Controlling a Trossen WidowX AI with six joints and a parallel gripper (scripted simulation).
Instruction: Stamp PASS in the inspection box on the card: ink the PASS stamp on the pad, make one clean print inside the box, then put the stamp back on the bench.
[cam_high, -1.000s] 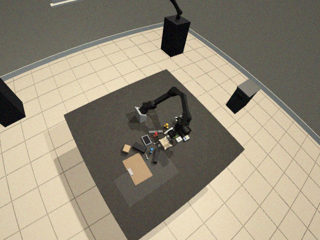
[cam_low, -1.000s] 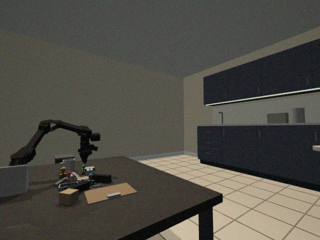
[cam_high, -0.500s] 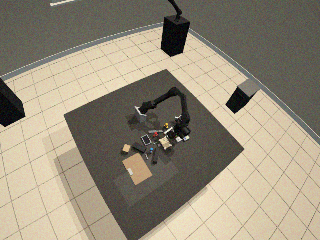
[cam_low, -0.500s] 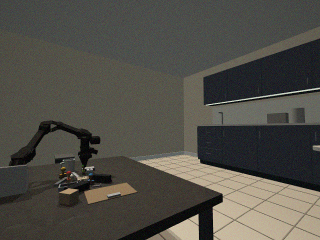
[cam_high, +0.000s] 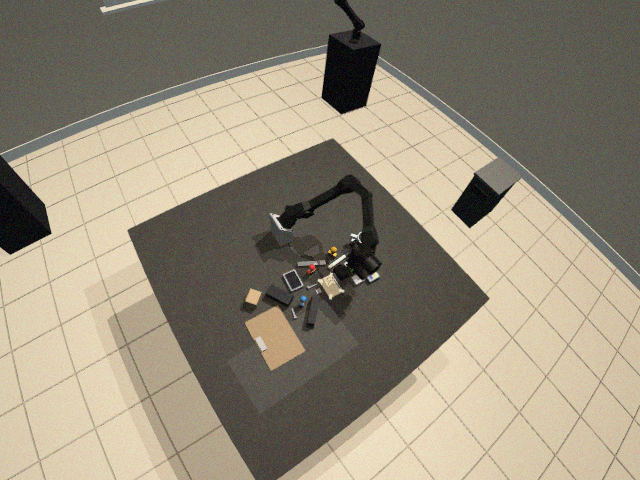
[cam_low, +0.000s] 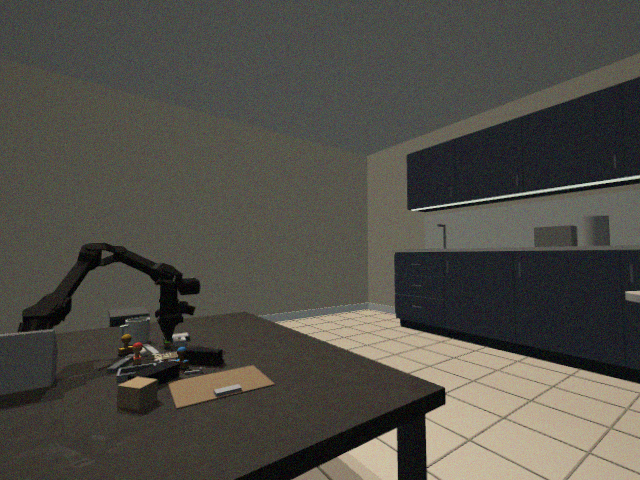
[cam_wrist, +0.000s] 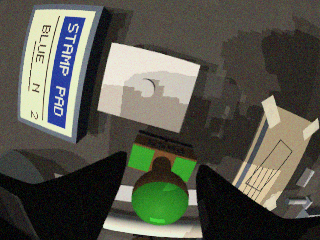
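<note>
The ruler is 50 mm behind my gripper tip, 30 mm below it and 20 mm to the left of it. Round my gripper tip: stamp pad tin 80 mm to the left, 50 mm ahead, 10 mm below; then pen 90 mm behind, 20 mm to the left, 20 mm below; then green-knobbed stamp 10 mm below.
</note>
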